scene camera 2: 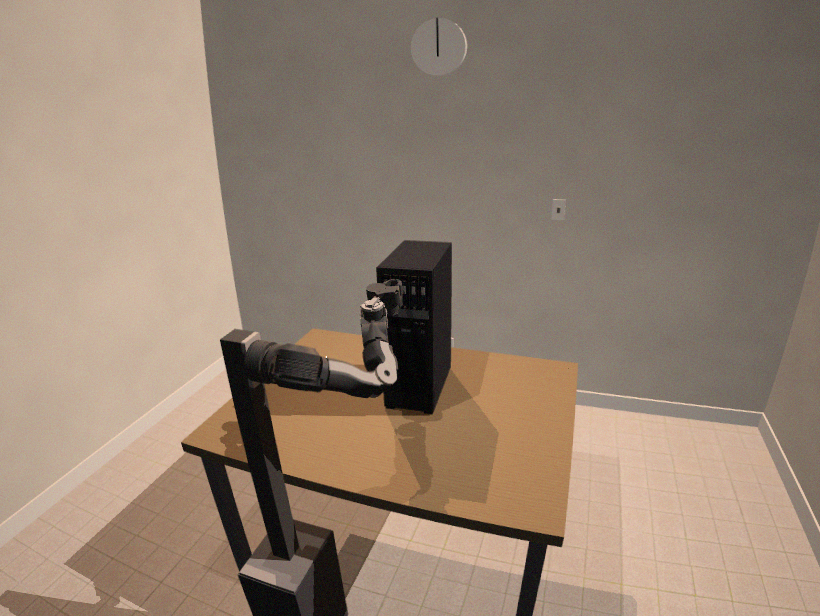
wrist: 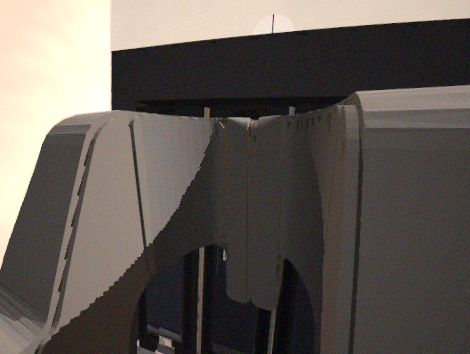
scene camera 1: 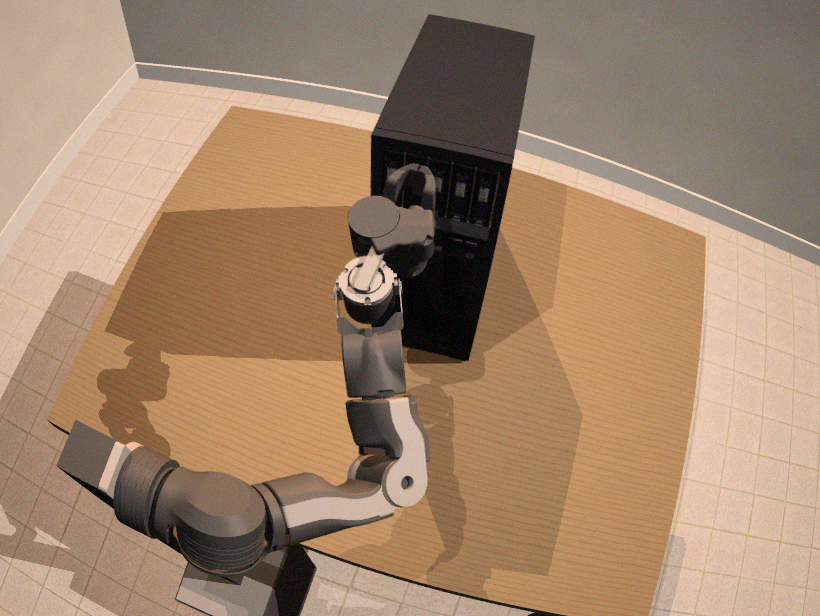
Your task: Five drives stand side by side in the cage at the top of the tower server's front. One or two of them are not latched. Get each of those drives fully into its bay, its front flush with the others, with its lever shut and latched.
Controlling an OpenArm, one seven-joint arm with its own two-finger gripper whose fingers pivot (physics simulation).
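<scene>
The black tower server [scene camera 1: 464, 86] [scene camera 2: 442, 318] [wrist: 300, 62] stands upright, drive cage at its top front. The rightmost drive [scene camera 1: 483, 192] and the drive left of it [scene camera 1: 460, 187] look level with each other. The leftmost drive [scene camera 1: 393, 161] shows in part; the second is hidden behind my fingers, and the middle one is partly covered. My gripper [scene camera 1: 418, 168] [scene camera 2: 396, 283] [wrist: 261, 208] is shut and empty, its fingertips at the upper cage front, around the second drive. Contact cannot be told. In the wrist view, dark drive fronts and thin metal dividers show through gaps around the fingers. Lever states are unclear.
The tower stands on a wooden table [scene camera 1: 629, 331] [scene camera 2: 530, 424]. My forearm [scene camera 1: 373, 364] [scene camera 2: 375, 331] rises in front of the tower's left side and hides part of its lower front. The grey wall [scene camera 1: 662, 79] [scene camera 2: 318, 165] is behind the tower.
</scene>
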